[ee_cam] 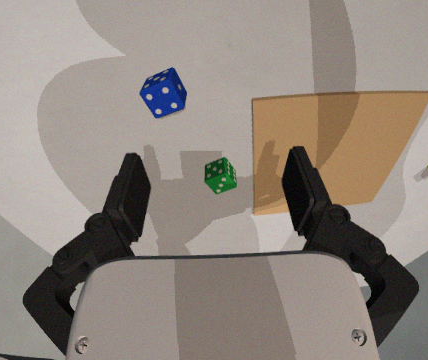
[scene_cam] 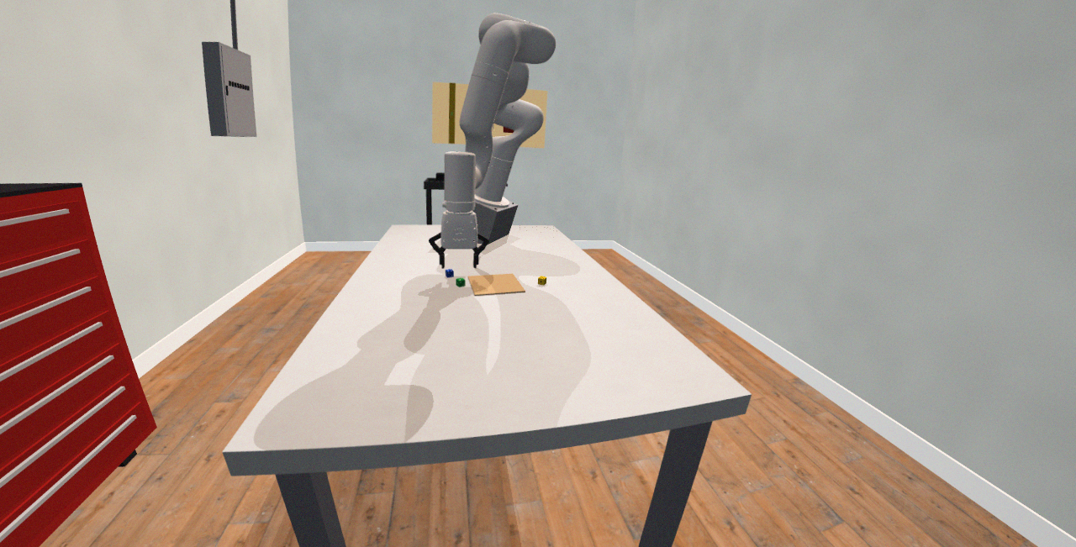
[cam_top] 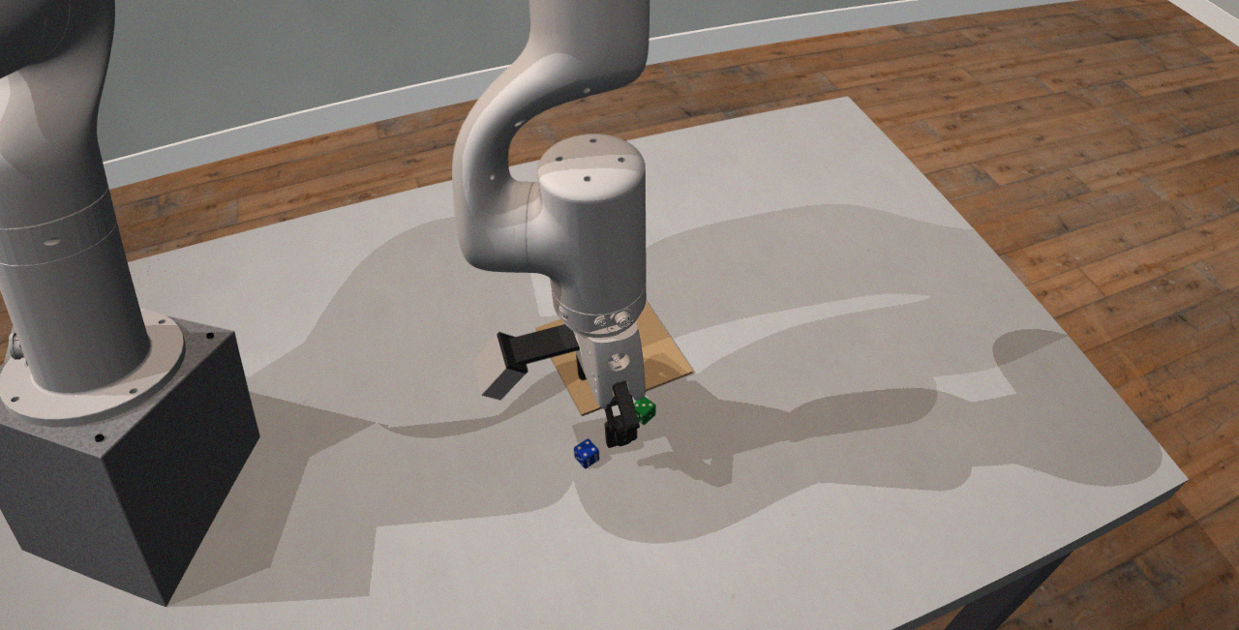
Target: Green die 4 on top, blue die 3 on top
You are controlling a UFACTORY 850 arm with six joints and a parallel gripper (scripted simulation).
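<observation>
Right now my hand is 40 mm short of the green die, 10 mm to the right of it and 40 mm above it. Also, from my hand: blue die 30 mm behind, 30 mm to the right, 40 mm below; then tan mat 30 mm ahead, 110 mm to the left, 50 mm below; then yellow die 20 mm ahead, 240 mm to the left, 40 mm below.
</observation>
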